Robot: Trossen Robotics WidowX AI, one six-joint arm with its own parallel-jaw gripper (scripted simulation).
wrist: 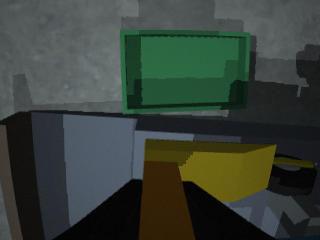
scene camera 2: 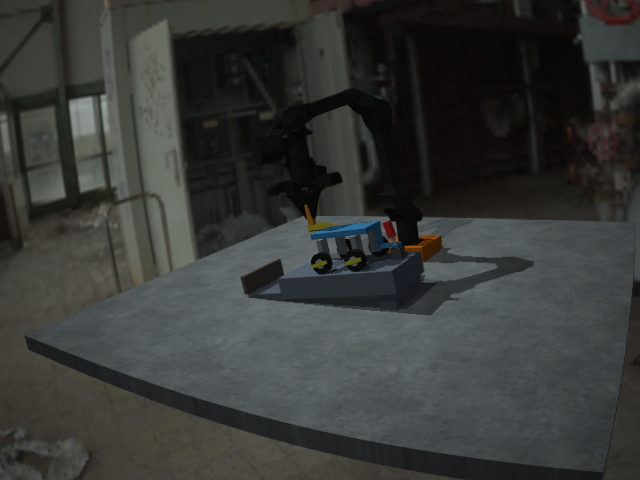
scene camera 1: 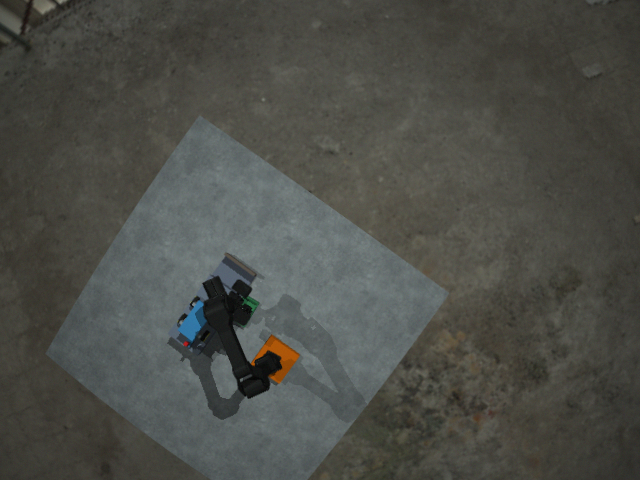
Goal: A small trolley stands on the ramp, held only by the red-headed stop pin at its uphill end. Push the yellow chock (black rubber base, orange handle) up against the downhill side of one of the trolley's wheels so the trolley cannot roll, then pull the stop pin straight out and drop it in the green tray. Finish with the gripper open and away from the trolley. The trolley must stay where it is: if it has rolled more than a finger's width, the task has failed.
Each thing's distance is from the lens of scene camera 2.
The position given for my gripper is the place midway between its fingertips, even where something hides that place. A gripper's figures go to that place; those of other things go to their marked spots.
my gripper (scene camera 2: 311, 218): 1.45 m
blue-topped trolley (scene camera 2: 355, 260): 1.23 m
brown end board (scene camera 2: 270, 272): 1.49 m
The marked spots on the brown end board and the blue-topped trolley are 0.32 m apart.
